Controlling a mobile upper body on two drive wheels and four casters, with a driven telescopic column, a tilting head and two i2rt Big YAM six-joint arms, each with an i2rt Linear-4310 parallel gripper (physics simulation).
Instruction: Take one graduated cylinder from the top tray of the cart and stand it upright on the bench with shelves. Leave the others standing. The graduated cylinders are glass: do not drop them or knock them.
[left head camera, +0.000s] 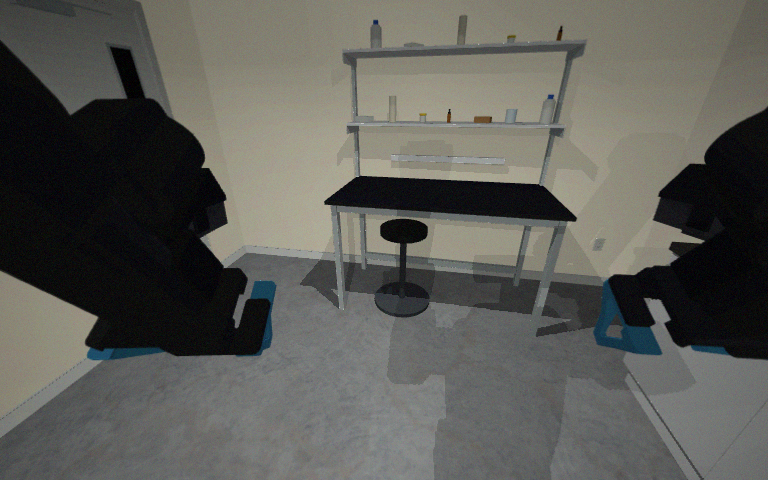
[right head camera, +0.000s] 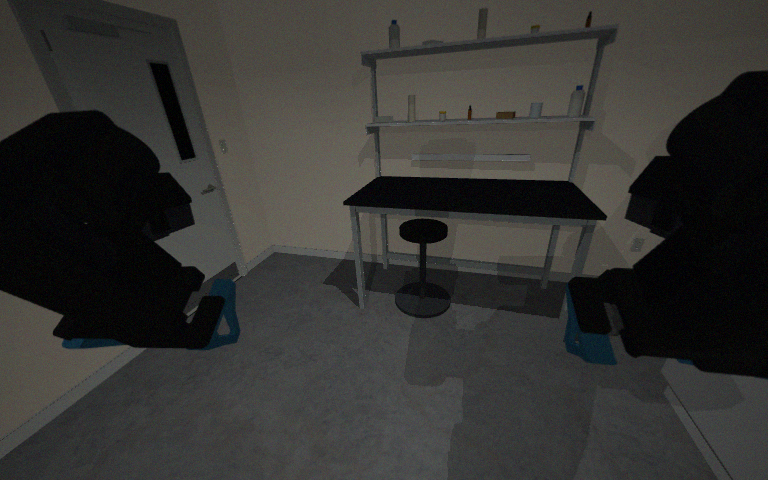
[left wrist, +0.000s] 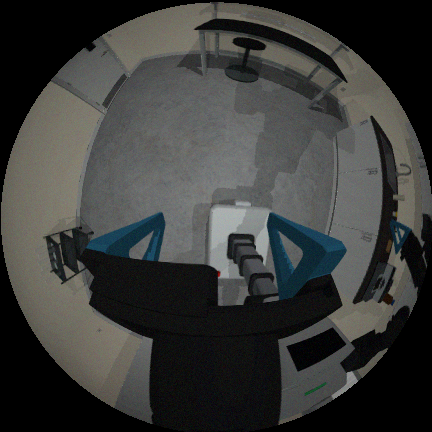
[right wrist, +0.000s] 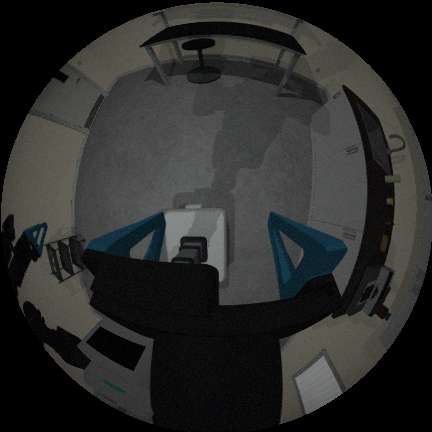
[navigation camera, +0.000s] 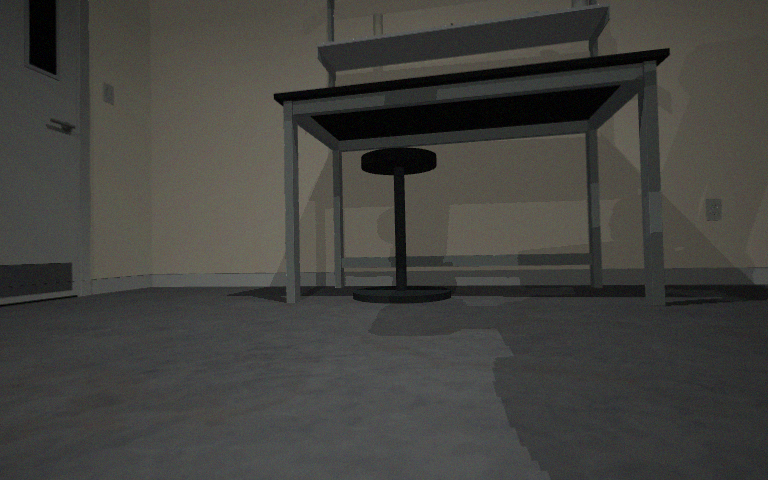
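The bench with shelves has a black top; its two shelves hold bottles and small containers. A small dark tiered stand, perhaps the cart, is by the wall at the left of both wrist views. No graduated cylinder can be made out on it. My left gripper is open and empty, in the air short of the bench. My right gripper is also open and empty, at the right of the head views.
A black stool stands at the bench's front. A white cabinet with a dark counter runs along the right. A door is at the left. My white base shows below the grippers.
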